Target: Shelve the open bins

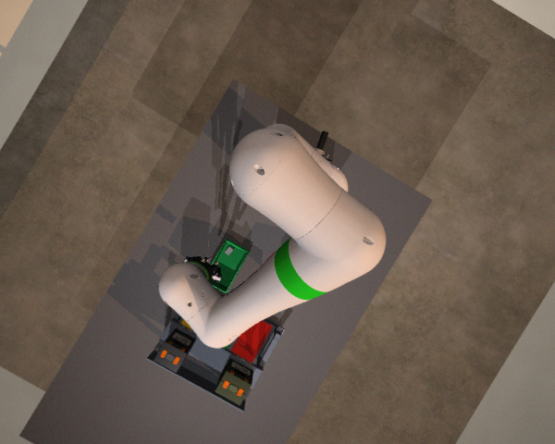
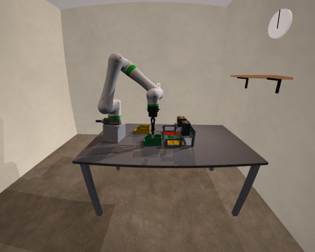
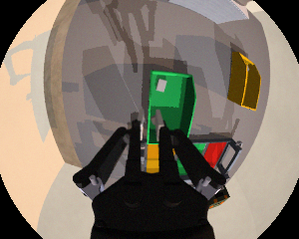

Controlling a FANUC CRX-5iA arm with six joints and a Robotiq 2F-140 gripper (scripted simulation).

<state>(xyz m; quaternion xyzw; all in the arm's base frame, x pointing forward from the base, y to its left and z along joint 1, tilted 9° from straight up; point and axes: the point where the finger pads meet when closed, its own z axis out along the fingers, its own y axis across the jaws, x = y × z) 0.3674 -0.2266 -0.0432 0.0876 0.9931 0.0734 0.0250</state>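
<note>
My hand is 9 cm above the green bin and 5 cm to the right of it. From my hand the other things lie so: yellow-marked place: 22 cm ahead, 12 cm below, 1 cm to the left; then red mark: 26 cm ahead, 23 cm to the left, 12 cm below; then yellow bin: 32 cm to the left, 9 cm below, 7 cm behind.
</note>
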